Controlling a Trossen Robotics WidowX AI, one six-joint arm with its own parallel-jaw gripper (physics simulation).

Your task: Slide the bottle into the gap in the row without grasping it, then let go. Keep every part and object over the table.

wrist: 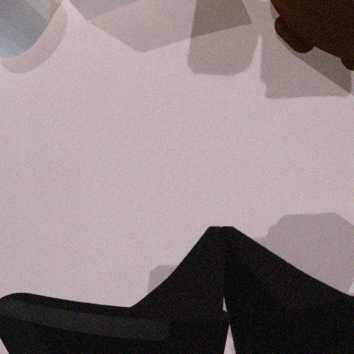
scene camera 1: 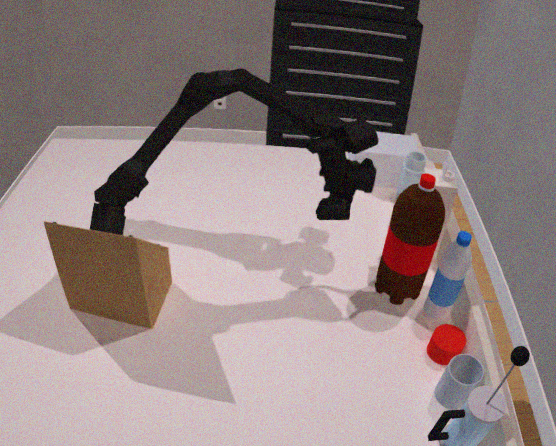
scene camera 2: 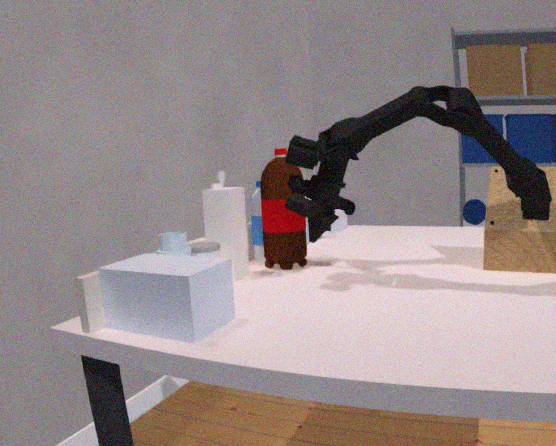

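Where they show: gripper, fingertip midpoint: (scene camera 1: 347, 219) (scene camera 2: 312, 242); arm's base, origin of the base link: (scene camera 1: 104, 235) (scene camera 2: 536, 208).
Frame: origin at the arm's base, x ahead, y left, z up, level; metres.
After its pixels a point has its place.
The large brown bottle (scene camera 1: 412, 254) @(x 0.613, y 0.091, z 0.009 m) (scene camera 2: 283, 216) @(x 0.586, y 0.193, z -0.009 m) (wrist: 327, 22) with a red label and red cap stands upright near the row along the table's far side. In scene camera 1 it is between the tall white carton (scene camera 1: 446, 212) @(x 0.705, y 0.273, z -0.001 m) (scene camera 2: 225, 232) @(x 0.650, y 0.341, z -0.028 m) and the small blue-capped bottle (scene camera 1: 446, 287) @(x 0.701, y 0.065, z -0.043 m) (scene camera 2: 257, 230) @(x 0.710, y 0.129, z -0.058 m); I cannot tell how deep in the row it is. My gripper (scene camera 1: 333, 212) (scene camera 2: 315, 236) @(x 0.475, y 0.256, z -0.055 m) (wrist: 219, 237) is shut and empty, above the table on the robot's side of the bottle. In scene camera 1 they look apart. Only the bottle's base shows in the wrist view.
A red can (scene camera 1: 446, 344) @(x 0.715, y -0.040, z -0.099 m), a glass (scene camera 1: 459, 380) @(x 0.756, y -0.100, z -0.137 m) and a press jug (scene camera 1: 477, 417) @(x 0.733, y -0.270, z -0.006 m) continue the row. A pale box (scene camera 1: 382, 162) @(x 0.556, y 0.554, z -0.062 m) (scene camera 2: 150, 295) @(x 0.538, y 0.687, z -0.072 m) stands at its other end, near another glass (scene camera 1: 412, 172) @(x 0.636, y 0.483, z -0.035 m). A wooden block (scene camera 1: 107, 275) @(x 0.051, y -0.096, z -0.011 m) (scene camera 2: 512, 245) @(x 0.053, y 0.048, z -0.081 m) stands by the arm's base.
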